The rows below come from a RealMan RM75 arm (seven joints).
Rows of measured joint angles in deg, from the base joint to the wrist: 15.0, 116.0, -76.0, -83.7, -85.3, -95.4, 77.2; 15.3, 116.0, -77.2, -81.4, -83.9, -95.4, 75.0; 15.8, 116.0, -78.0, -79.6, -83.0, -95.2, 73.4; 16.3, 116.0, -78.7, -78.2, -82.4, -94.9, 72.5; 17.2, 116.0, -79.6, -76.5, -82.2, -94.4, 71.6; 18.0, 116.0, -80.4, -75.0, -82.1, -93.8, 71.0; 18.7, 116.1, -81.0, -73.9, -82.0, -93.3, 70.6; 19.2, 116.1, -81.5, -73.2, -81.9, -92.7, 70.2; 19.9, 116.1, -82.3, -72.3, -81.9, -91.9, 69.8; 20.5, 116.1, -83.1, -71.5, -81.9, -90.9, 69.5; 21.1, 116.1, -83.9, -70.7, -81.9, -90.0, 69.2; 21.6, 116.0, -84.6, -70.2, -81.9, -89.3, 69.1; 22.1, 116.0, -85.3, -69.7, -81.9, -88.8, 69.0; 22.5, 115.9, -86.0, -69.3, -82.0, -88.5, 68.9; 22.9, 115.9, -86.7, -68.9, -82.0, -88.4, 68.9; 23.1, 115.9, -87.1, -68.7, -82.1, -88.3, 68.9; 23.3, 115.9, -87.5, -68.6, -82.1, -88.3, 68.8; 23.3, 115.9, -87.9, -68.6, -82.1, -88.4, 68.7; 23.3, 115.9, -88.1, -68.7, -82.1, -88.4, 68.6; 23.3, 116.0, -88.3, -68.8, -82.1, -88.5, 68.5; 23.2, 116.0, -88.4, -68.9, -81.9, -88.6, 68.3
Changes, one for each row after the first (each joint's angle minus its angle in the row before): 0.3, 0.0, -1.2, 2.3, 1.4, 0.0, -2.2; 0.5, 0.0, -0.8, 1.8, 0.9, 0.2, -1.6; 0.5, 0.0, -0.7, 1.4, 0.6, 0.3, -0.9; 0.9, 0.0, -0.9, 1.7, 0.2, 0.5, -0.9; 0.8, 0.0, -0.8, 1.5, 0.1, 0.6, -0.6; 0.7, 0.1, -0.6, 1.1, 0.1, 0.5, -0.4; 0.5, 0.0, -0.5, 0.7, 0.1, 0.6, -0.4; 0.7, 0.0, -0.8, 0.9, 0.0, 0.8, -0.4; 0.6, 0.0, -0.8, 0.8, 0.0, 1.0, -0.3; 0.6, 0.0, -0.8, 0.8, 0.0, 0.9, -0.3; 0.5, -0.1, -0.7, 0.5, 0.0, 0.7, -0.1; 0.5, 0.0, -0.7, 0.5, 0.0, 0.5, -0.1; 0.4, -0.1, -0.7, 0.4, -0.1, 0.3, -0.1; 0.4, 0.0, -0.7, 0.4, 0.0, 0.1, 0.0; 0.2, 0.0, -0.4, 0.2, -0.1, 0.1, 0.0; 0.2, 0.0, -0.4, 0.1, 0.0, 0.0, -0.1; 0.0, 0.0, -0.4, 0.0, 0.0, -0.1, -0.1; 0.0, 0.0, -0.2, -0.1, 0.0, 0.0, -0.1; 0.0, 0.1, -0.2, -0.1, 0.0, -0.1, -0.1; -0.1, 0.0, -0.1, -0.1, 0.2, -0.1, -0.2
